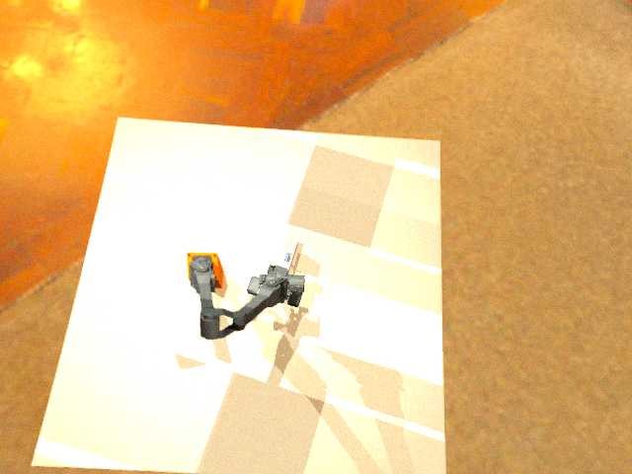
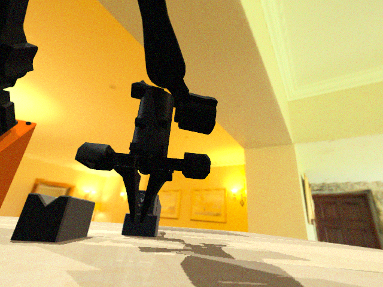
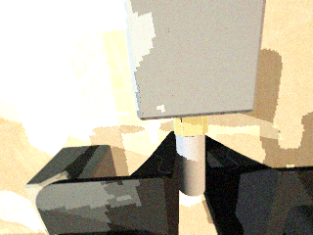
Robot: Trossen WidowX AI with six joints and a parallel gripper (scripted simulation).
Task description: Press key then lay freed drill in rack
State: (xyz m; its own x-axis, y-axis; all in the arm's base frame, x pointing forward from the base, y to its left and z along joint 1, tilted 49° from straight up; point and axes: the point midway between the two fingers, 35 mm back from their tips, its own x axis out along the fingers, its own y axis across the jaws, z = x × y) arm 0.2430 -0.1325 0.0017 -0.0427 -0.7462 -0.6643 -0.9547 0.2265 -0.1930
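Right now my gripper tip is 50 mm to the right of the drill, 30 mm below it and 20 mm short of it. From my gripper tip the other things lie so: grey stepped block 110 mm to the left, 30 mm ahead, 20 mm above; key 140 mm to the left, 40 mm ahead, 30 mm above.
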